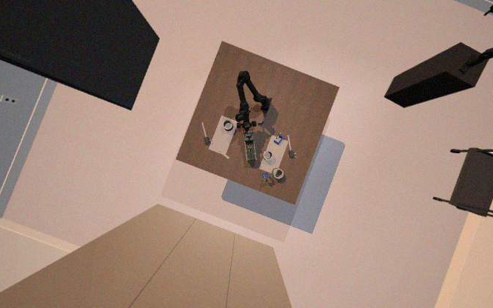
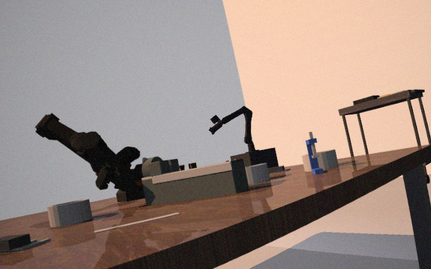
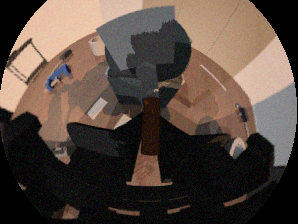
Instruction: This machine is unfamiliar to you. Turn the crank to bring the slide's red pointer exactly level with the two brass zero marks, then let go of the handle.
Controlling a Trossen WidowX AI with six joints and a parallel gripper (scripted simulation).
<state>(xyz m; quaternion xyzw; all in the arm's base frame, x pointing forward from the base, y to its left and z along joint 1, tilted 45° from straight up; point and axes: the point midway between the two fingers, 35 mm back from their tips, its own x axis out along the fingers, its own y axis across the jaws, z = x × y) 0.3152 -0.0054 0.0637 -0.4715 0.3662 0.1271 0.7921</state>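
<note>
My gripper tip is now 100 mm short of the red pointer, 90 mm to the right of it and 50 mm below it. The rest, counted from my gripper tip: crank handle 30 mm above, 10 mm to the right, 10 mm behind; thin white rod 310 mm ahead, 110 mm to the right, 30 mm below.
</note>
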